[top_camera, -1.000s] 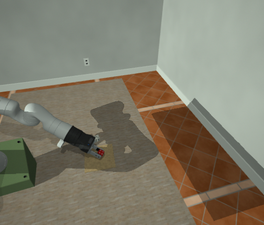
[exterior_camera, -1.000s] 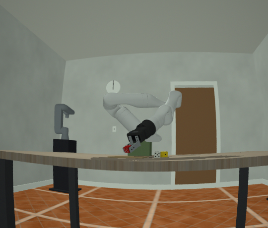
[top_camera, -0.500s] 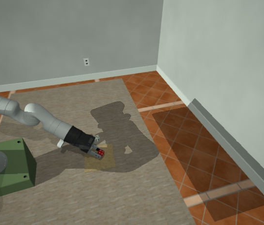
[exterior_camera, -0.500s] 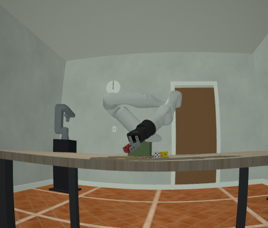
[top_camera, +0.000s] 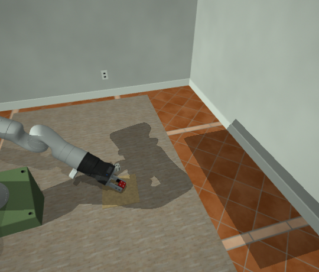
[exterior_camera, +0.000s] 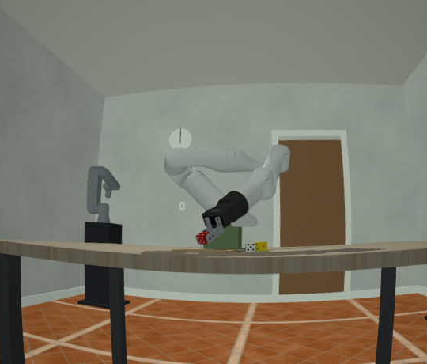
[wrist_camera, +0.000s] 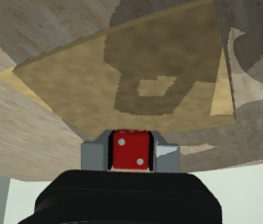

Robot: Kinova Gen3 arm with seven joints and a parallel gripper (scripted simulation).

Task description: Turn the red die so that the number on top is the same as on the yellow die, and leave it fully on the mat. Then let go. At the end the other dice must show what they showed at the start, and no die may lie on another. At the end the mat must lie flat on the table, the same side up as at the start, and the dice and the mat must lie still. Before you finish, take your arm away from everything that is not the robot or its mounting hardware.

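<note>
Now: hand 4 cm above the tan mat. From my hand the other things lie so: red die: 1 cm ahead; white die: 12 cm to the left, 3 cm below; yellow die: 14 cm to the left, 7 cm behind, 3 cm below.
</note>
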